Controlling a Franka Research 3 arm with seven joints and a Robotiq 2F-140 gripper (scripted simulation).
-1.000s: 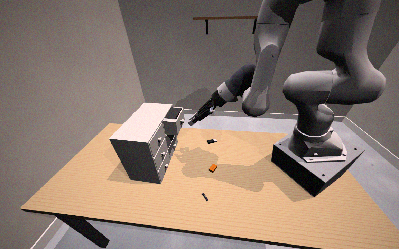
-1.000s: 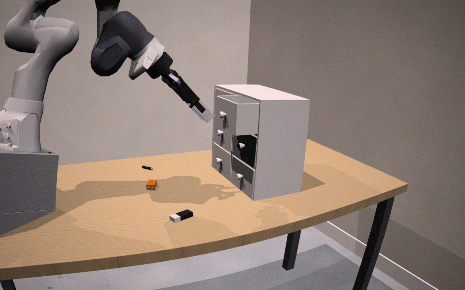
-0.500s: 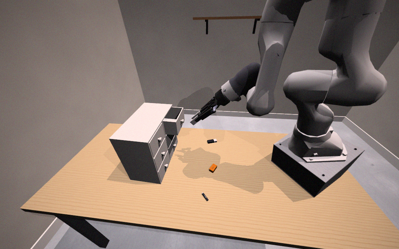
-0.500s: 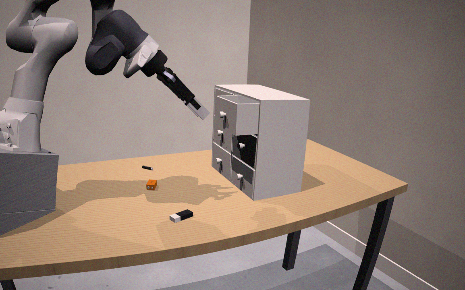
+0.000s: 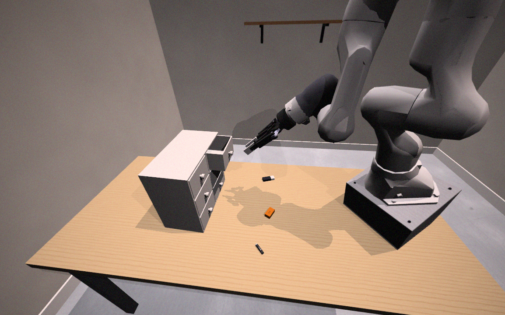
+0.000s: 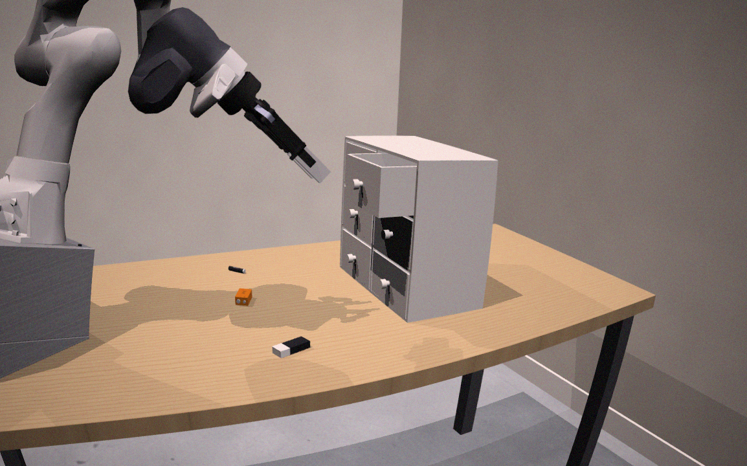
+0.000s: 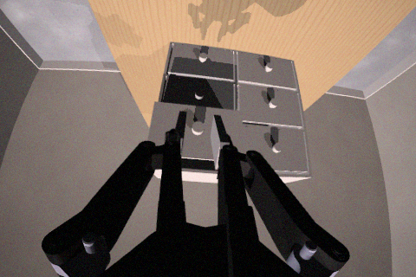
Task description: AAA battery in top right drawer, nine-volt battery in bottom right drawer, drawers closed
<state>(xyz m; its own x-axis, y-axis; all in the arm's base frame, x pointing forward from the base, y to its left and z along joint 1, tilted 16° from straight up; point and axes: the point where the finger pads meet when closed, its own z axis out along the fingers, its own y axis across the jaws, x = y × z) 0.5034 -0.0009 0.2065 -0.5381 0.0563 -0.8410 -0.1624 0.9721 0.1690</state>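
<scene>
The AAA battery is 28 cm below my hand, 26 cm to the left of it and 12 cm behind it. The rest, counted from my hand: orange nine-volt battery: 28 cm below, 12 cm behind, 9 cm to the left.
</scene>
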